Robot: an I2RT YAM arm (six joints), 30 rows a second.
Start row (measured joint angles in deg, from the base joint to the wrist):
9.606, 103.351, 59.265, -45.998, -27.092, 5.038
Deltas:
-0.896, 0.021, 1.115, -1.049, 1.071, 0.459
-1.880, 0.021, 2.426, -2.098, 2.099, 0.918
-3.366, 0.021, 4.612, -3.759, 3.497, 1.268
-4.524, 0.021, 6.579, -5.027, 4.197, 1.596
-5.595, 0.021, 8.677, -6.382, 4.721, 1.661
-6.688, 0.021, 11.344, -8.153, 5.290, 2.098
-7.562, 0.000, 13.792, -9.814, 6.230, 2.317
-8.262, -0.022, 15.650, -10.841, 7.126, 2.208
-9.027, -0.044, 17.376, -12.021, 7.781, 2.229
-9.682, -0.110, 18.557, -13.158, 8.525, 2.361
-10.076, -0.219, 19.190, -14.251, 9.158, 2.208
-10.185, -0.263, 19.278, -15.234, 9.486, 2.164
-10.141, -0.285, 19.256, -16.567, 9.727, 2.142
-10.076, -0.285, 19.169, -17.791, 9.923, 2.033
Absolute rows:
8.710, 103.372, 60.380, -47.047, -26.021, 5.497
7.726, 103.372, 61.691, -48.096, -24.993, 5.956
6.240, 103.372, 63.877, -49.757, -23.595, 6.306
5.082, 103.372, 65.844, -51.025, -22.895, 6.634
4.011, 103.372, 67.942, -52.380, -22.371, 6.699
2.918, 103.372, 70.609, -54.151, -21.802, 7.136
2.044, 103.351, 73.057, -55.812, -20.862, 7.355
1.344, 103.329, 74.915, -56.839, -19.966, 7.246
0.579, 103.307, 76.641, -58.019, -19.311, 7.267
-0.076, 103.241, 77.822, -59.156, -18.567, 7.399
-0.470, 103.132, 78.455, -60.249, -17.934, 7.246
-0.579, 103.088, 78.543, -61.232, -17.606, 7.202
-0.535, 103.066, 78.521, -62.565, -17.365, 7.180
-0.470, 103.066, 78.434, -63.789, -17.169, 7.071

